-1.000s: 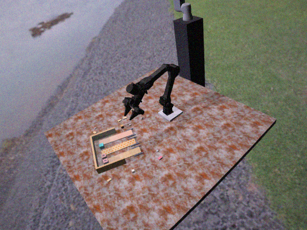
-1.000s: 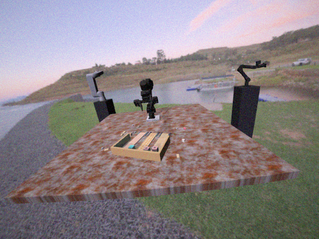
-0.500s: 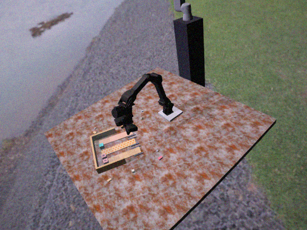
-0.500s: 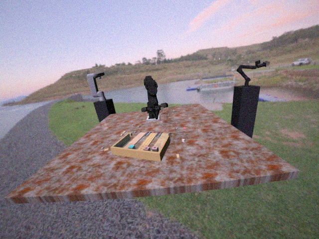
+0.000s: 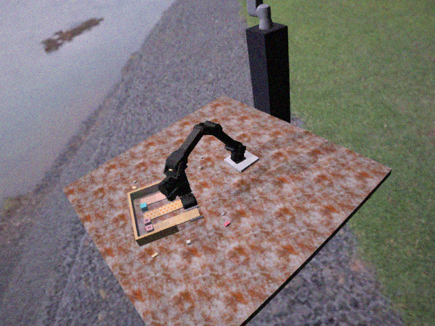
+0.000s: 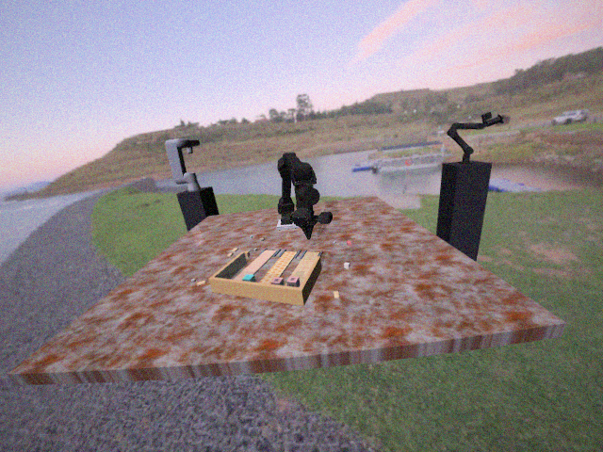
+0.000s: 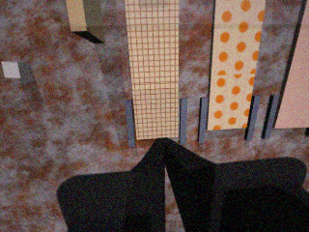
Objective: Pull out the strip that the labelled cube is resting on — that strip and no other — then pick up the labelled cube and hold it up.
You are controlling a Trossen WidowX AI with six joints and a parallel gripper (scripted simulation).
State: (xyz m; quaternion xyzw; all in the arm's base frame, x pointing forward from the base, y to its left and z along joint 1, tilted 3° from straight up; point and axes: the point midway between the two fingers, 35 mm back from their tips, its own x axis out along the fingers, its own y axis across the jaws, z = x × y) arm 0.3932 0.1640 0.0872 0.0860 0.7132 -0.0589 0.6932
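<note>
Right now the tan gridded strip is 9 cm ahead of my gripper tip, 7 cm below it and 2 cm to the right of it. Round my gripper tip: pink piece: 16 cm to the left, 10 cm behind, 7 cm below; white block: 13 cm to the left, 9 cm ahead, 7 cm below.
</note>
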